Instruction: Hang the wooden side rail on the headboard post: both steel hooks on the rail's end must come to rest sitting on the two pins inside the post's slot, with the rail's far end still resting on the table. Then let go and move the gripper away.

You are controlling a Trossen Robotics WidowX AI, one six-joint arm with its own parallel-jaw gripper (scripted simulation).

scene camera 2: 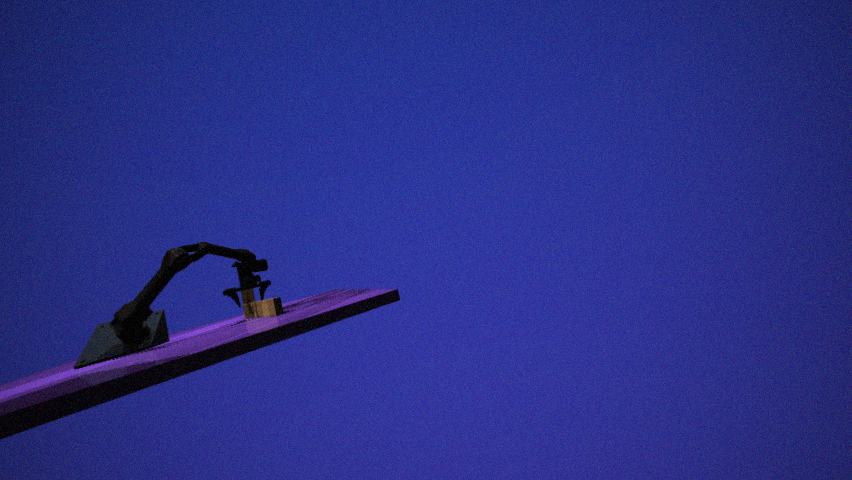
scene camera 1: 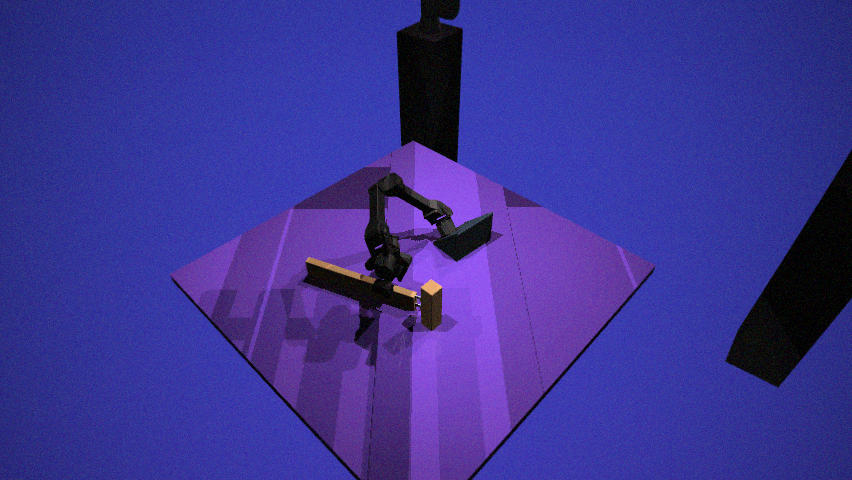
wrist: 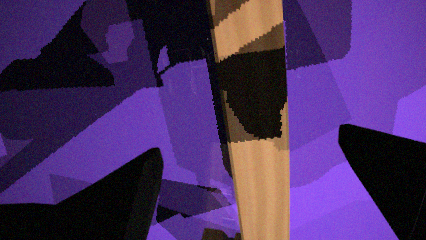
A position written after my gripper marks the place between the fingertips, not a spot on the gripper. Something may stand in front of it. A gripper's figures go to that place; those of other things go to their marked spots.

Scene:
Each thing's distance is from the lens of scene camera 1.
my gripper (scene camera 1: 393, 290): 1.78 m
wooden side rail (scene camera 1: 402, 297): 1.77 m
wooden headboard post (scene camera 1: 431, 293): 1.61 m

